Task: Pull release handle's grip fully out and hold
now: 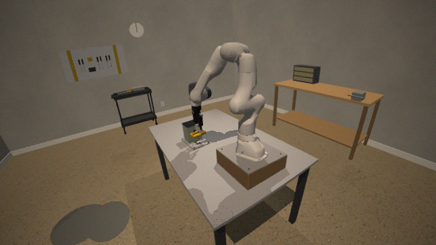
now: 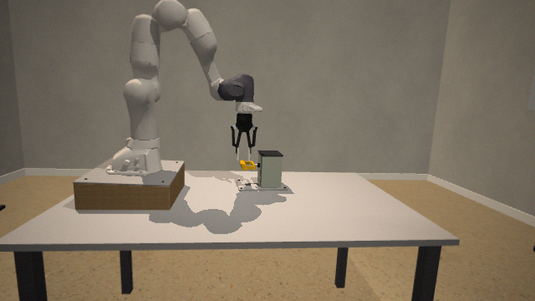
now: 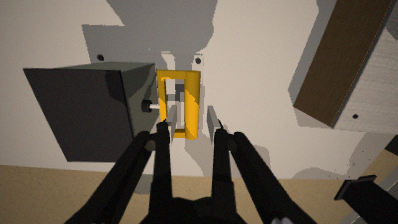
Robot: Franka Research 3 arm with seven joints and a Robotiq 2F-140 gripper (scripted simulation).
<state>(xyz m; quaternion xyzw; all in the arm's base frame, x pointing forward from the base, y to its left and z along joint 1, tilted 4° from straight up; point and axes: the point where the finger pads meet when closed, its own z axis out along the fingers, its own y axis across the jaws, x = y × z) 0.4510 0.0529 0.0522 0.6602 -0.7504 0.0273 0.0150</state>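
The flat base plate lies 90 mm ahead of my hand, 10 mm to the right of it and 160 mm below it.
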